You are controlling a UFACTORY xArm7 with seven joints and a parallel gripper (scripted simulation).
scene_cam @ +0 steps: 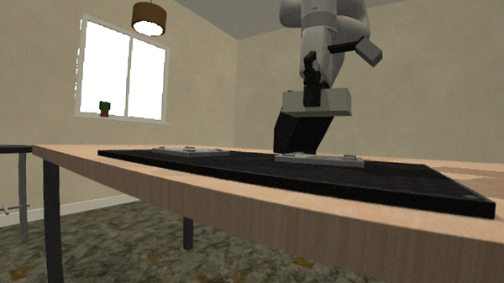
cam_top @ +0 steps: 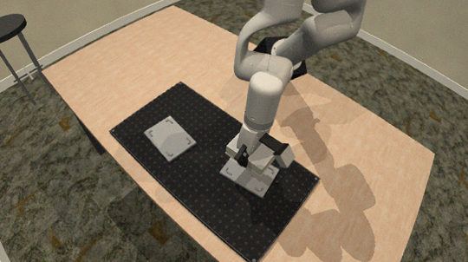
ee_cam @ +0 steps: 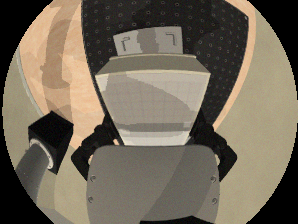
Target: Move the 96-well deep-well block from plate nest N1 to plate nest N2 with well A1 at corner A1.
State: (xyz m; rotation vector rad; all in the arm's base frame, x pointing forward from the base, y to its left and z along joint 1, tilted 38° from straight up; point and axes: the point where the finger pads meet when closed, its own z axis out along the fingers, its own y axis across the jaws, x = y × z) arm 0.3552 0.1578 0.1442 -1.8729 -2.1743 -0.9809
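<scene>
Right now my hand is 260 mm to the left of the nest N2, 140 mm short of it and 110 mm above it. Also, from my hand: deep-well block (right at my hand); then nest N1 (110 mm below, 10 mm to the left).
</scene>
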